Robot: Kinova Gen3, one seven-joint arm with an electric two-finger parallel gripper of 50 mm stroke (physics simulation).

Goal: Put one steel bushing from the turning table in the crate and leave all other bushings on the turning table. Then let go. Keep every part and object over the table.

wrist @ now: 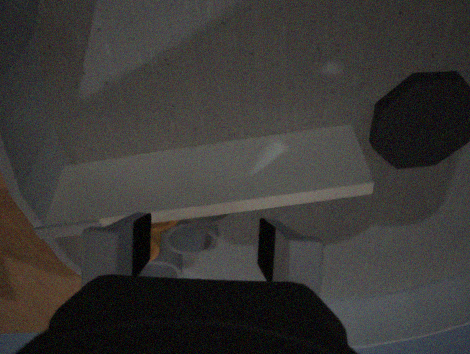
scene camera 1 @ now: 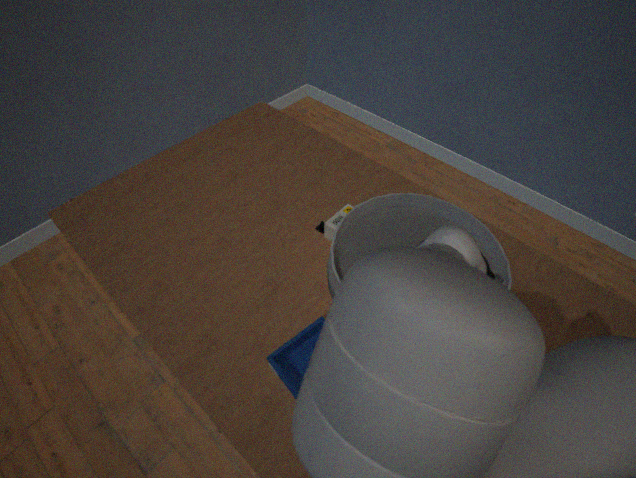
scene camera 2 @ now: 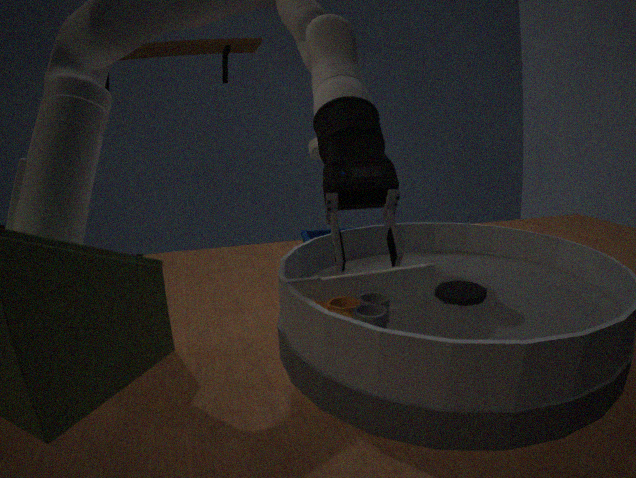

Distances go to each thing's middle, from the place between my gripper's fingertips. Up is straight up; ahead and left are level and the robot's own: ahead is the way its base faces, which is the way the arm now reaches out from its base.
Now: hand 12 cm short of the round grey turning table (wrist: pixel 115 85), 6 cm above it and 2 cm to the right of it. The rest, counted from my hand: blue crate (scene camera 1: pixel 290 362) (36 cm to the left, 10 cm ahead, 8 cm below).
